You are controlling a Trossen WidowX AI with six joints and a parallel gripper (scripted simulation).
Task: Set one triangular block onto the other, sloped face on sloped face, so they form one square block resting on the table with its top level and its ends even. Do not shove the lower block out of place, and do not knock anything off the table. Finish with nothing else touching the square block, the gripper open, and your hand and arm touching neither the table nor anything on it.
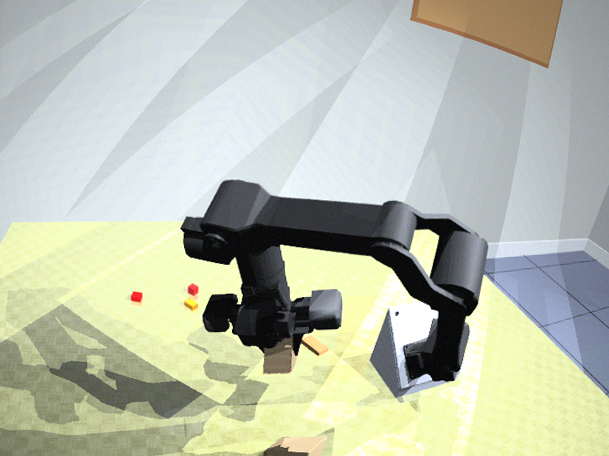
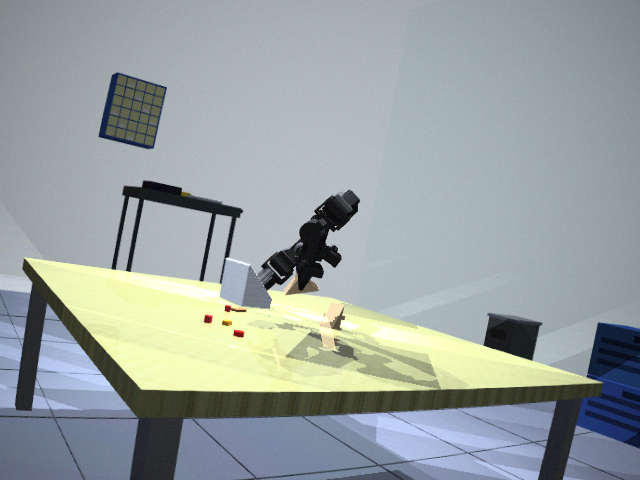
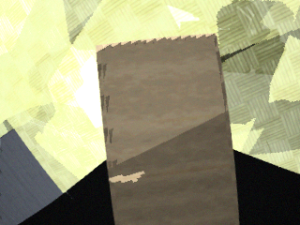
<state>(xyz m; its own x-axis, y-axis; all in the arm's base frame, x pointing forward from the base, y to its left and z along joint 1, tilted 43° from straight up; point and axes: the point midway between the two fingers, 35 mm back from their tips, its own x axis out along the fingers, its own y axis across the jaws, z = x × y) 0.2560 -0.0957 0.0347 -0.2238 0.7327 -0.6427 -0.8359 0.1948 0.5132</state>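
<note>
Right now the tan triangular block is 10 mm above my gripper tip. The rest, counted from my gripper tip: small orange cube (70 mm ahead, 270 mm to the right, 100 mm below); flat tan piece (120 mm behind, 100 mm to the right, 100 mm below).
</note>
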